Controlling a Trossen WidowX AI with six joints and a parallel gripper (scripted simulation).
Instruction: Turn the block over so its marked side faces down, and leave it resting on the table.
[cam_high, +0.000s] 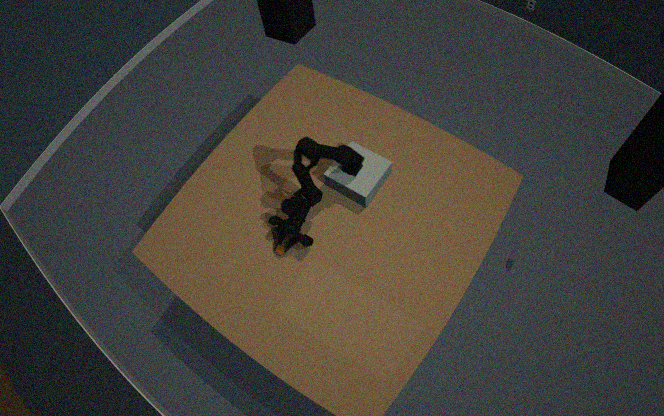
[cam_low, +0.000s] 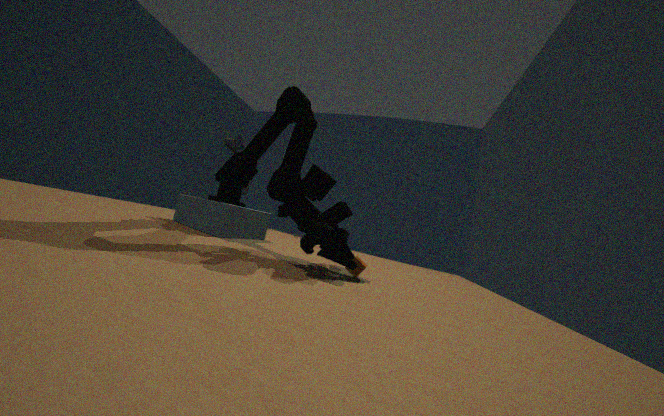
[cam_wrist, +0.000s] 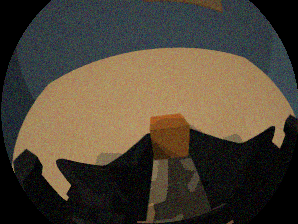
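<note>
Right now my gripper tip is 1 cm above the block.
</note>
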